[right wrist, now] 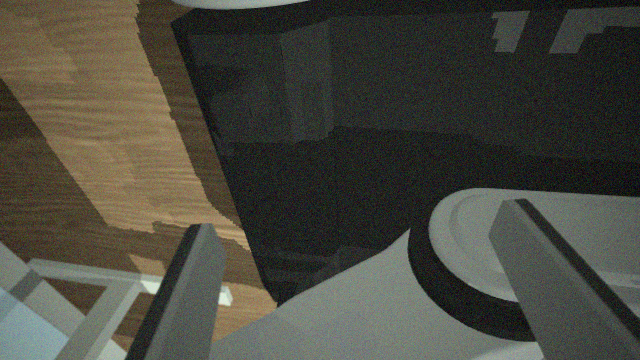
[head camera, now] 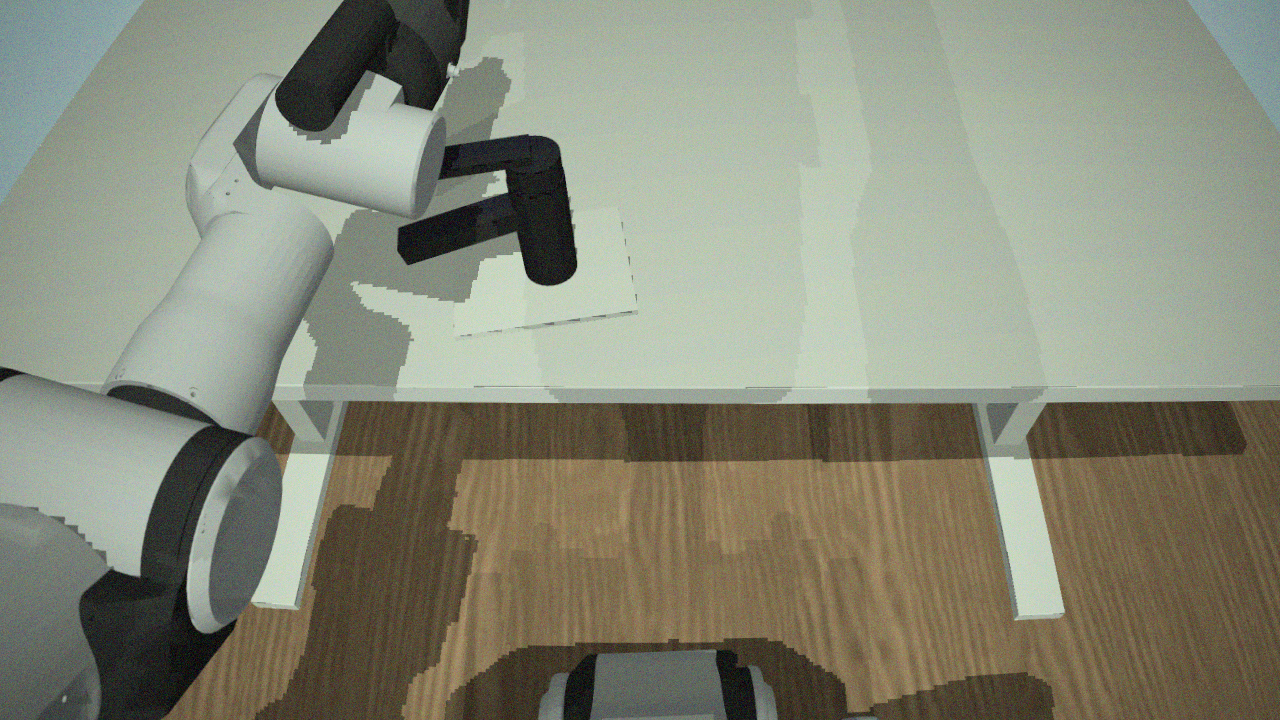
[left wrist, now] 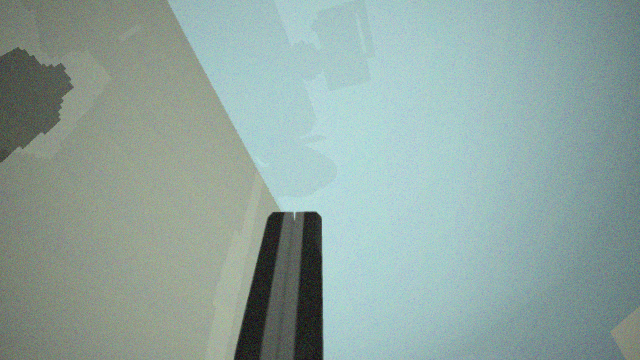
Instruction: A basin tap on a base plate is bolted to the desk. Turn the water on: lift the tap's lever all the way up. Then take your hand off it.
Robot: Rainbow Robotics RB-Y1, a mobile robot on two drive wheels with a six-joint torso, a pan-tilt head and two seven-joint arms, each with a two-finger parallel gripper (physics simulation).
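Places are measured from the robot's base along level axes (x ahead, y left, z up), in centimetres.
Pixels of known places: left gripper, fingertip midpoint: (left wrist: 296, 230); right gripper, fingertip midpoint: (right wrist: 355, 228).
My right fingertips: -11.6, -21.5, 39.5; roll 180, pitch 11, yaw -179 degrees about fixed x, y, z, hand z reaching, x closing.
Behind a point stands the place of what it marks, as x, y, z.
The dark tap (head camera: 547, 228) @(36.1, 7.5, 79.8) stands upright on a pale base plate (head camera: 590, 300) @(34.1, 4.5, 72.7) on the desk, left of centre in the head camera. Its lever (head camera: 487, 154) @(37.6, 11.4, 86.9) points left from the top of the body, with a gap between it and the spout (head camera: 460, 228) @(36.4, 14.8, 80.1) beneath. The left forearm overlaps the lever's far end in that view, so its tip is hidden. My left gripper (left wrist: 296, 230) @(51.2, 13.2, 97.7) is shut and empty, clear of the tap; its fingertips lie beyond the head camera's top edge. My right gripper (right wrist: 355, 228) @(-11.6, -21.5, 39.5) is open and empty, away from the desk top.
The pale desk (head camera: 939, 223) @(42.5, -29.0, 72.1) spans the head camera view, on two white legs (head camera: 299, 528) (head camera: 1029, 546) over a wooden floor. The left arm (head camera: 223, 295) @(10.9, 18.8, 102.3) reaches over the desk's left part. Grey and black robot parts (right wrist: 310, 320) @(-7.8, -5.2, 35.8) lie behind the right fingers.
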